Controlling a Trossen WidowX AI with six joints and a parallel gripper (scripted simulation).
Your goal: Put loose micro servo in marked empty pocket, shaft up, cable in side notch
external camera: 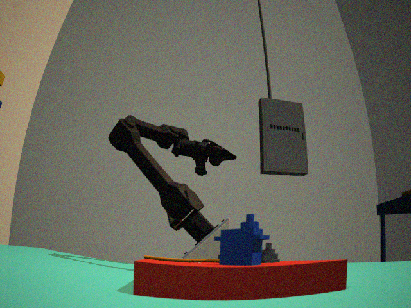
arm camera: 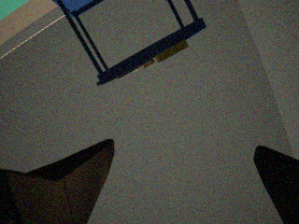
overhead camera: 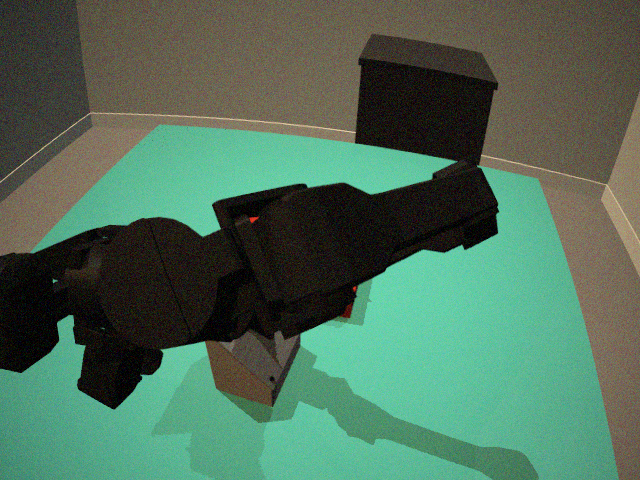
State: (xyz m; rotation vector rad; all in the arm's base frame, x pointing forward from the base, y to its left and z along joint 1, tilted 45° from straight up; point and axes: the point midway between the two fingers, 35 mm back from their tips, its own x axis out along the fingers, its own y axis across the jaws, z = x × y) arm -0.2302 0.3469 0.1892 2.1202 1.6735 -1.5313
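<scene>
Right now my gripper tip is 600 mm short of the red deck, 410 mm above it and 170 mm to the left of it.
</scene>
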